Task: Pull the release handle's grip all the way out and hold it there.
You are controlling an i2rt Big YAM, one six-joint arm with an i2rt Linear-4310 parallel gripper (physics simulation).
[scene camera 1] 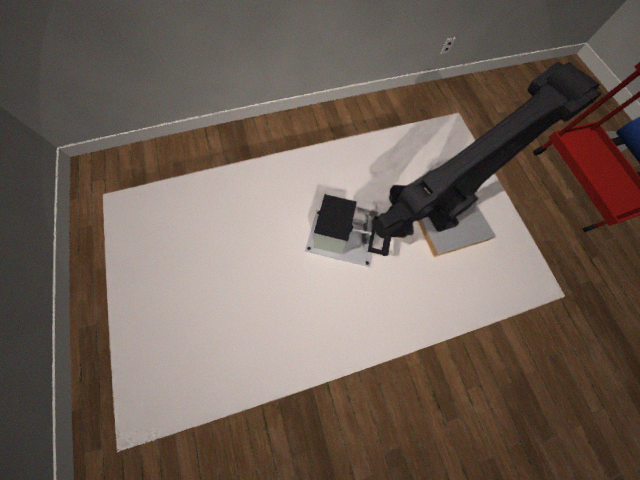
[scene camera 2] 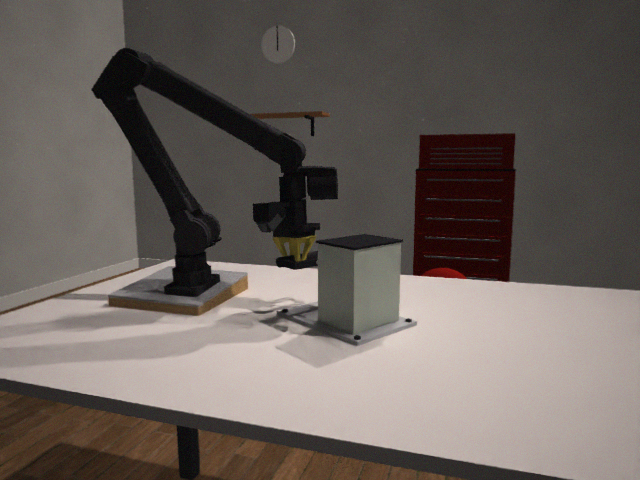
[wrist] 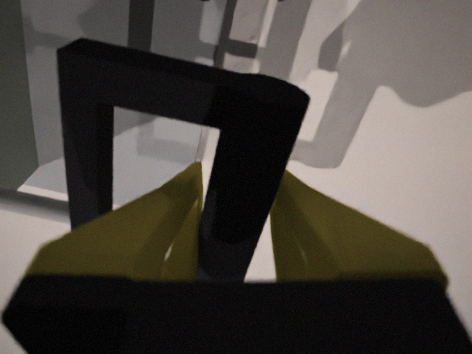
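The release handle's grip [scene camera 1: 378, 252] [scene camera 2: 296, 262] [wrist: 250, 150] is a black rectangular loop. It stands out from the side of a pale green box [scene camera 1: 330, 242] [scene camera 2: 356, 289] with a black top. In scene camera 1 a gap with a thin light rod [scene camera 1: 361, 231] shows between box and grip. My gripper [scene camera 2: 297, 255] [wrist: 235, 176] points down, its yellow fingers shut on the loop's outer bar, one finger inside the loop and one outside. In scene camera 2 the box hides part of the grip. In scene camera 1 the arm hides the fingers.
The box stands on a grey base plate [scene camera 1: 338, 256] [scene camera 2: 385, 331] with dark bolts, on the white table [scene camera 1: 232, 335] [scene camera 2: 491, 382]. The arm's base stands on a grey-topped wooden board [scene camera 1: 465, 232] [scene camera 2: 144, 294]. A red cart [scene camera 1: 594, 170] and a red tool cabinet [scene camera 2: 465, 206] stand beyond the table.
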